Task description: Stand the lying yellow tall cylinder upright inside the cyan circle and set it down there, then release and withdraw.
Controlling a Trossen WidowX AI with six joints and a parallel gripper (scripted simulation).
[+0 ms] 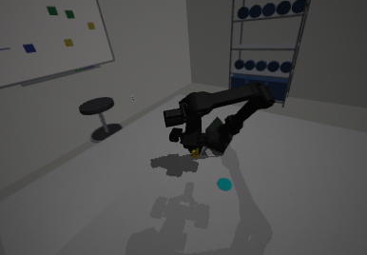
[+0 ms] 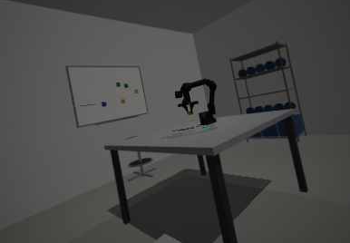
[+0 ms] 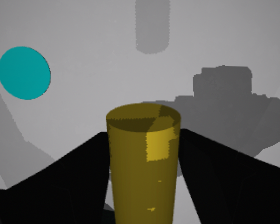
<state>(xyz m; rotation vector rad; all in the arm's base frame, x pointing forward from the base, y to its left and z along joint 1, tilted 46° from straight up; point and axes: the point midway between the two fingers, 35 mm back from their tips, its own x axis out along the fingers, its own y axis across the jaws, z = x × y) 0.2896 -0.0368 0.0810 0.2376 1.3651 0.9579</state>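
Right now the yellow tall cylinder is 2 cm behind my gripper tip and 1 cm to the right of it. From my gripper tip the other things lie so: cyan circle (4 cm behind, 11 cm to the left, 15 cm below).
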